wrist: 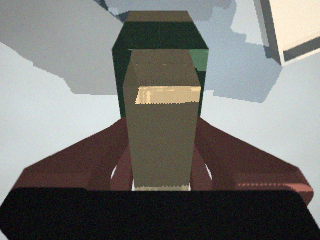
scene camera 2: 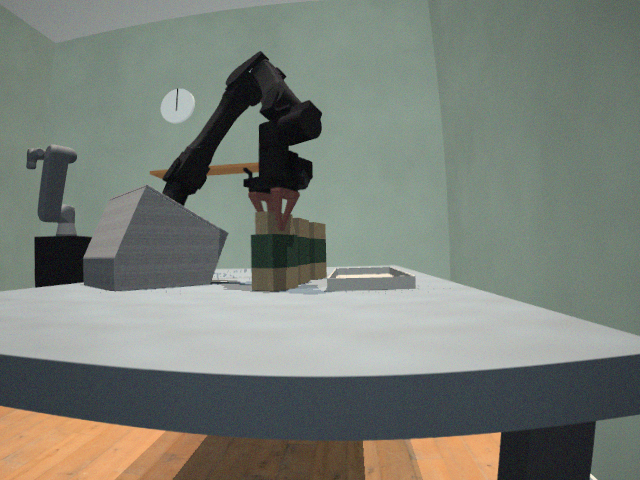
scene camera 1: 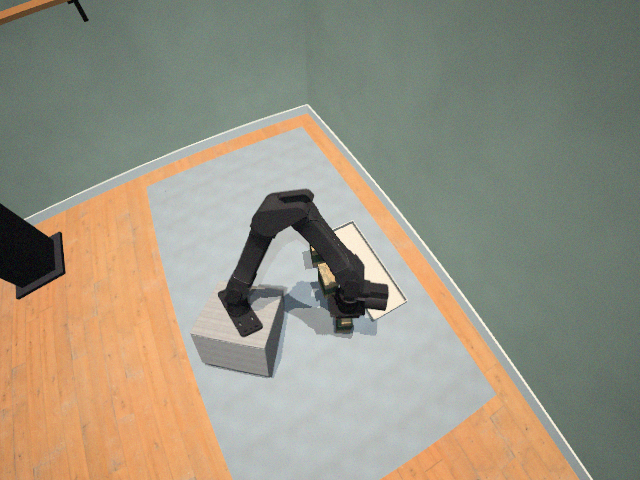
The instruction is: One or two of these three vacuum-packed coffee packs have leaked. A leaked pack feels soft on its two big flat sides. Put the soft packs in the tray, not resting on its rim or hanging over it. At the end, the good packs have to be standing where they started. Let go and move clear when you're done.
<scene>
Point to a shallow tray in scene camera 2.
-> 371, 278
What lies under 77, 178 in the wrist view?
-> The gripper.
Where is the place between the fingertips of the gripper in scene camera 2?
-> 274, 231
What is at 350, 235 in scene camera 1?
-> A shallow tray.
</scene>
